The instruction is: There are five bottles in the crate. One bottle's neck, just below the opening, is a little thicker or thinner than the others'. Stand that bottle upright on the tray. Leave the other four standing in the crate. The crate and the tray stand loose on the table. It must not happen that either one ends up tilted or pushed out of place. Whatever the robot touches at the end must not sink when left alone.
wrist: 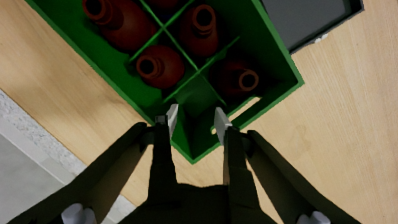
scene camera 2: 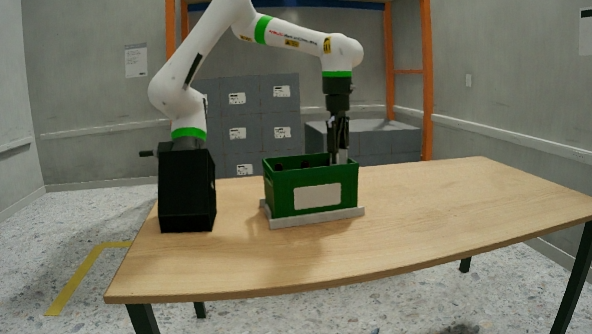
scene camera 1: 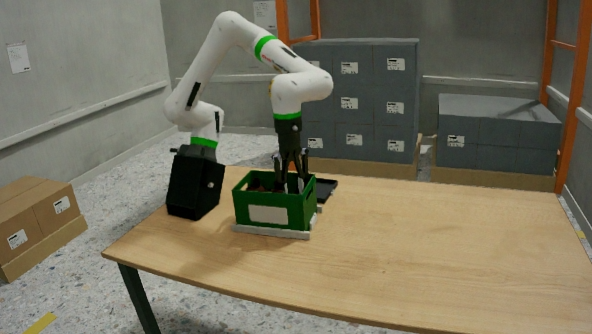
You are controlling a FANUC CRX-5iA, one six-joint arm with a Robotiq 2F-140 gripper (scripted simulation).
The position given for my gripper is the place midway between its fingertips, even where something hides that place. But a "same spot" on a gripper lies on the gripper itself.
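Scene:
I see my gripper in the wrist view [196, 114], and scene camera 2 and scene camera 1 show my gripper as well. On my gripper, [scene camera 2: 333, 135] and [scene camera 1: 277, 169] are the same spot. A green crate is visible in scene camera 1 [290, 211], and I also see the crate in the wrist view and in scene camera 2. On the green crate, [wrist: 258, 41] and [scene camera 2: 319, 162] are the same spot.

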